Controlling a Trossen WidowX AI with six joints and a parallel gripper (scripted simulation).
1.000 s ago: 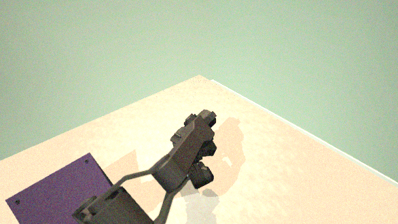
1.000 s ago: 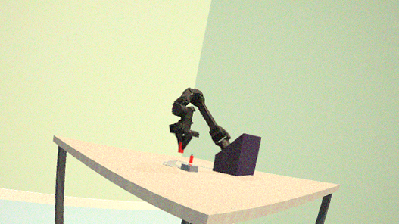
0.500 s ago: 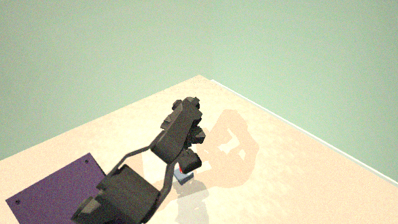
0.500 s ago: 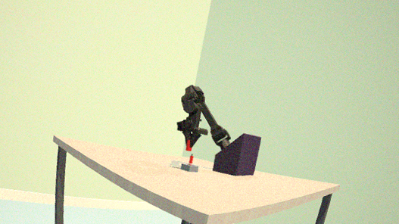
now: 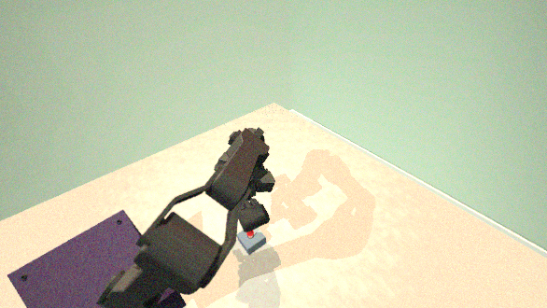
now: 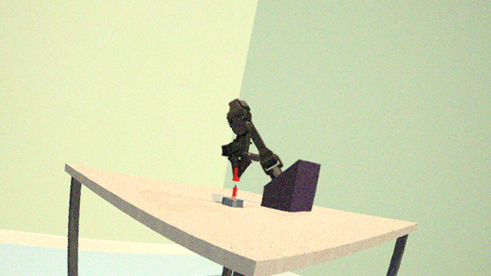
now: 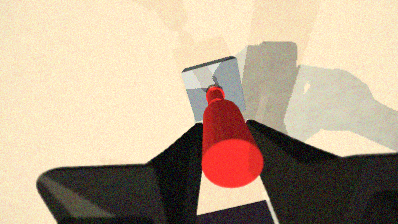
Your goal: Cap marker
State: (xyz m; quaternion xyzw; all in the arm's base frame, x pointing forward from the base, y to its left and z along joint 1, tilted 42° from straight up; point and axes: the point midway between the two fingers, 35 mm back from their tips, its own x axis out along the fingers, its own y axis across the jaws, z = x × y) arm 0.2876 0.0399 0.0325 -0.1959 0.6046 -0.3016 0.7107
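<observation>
My gripper tip is now 110 mm above the holder block. The rest, counted from my gripper tip: red cap (10 mm above).
</observation>
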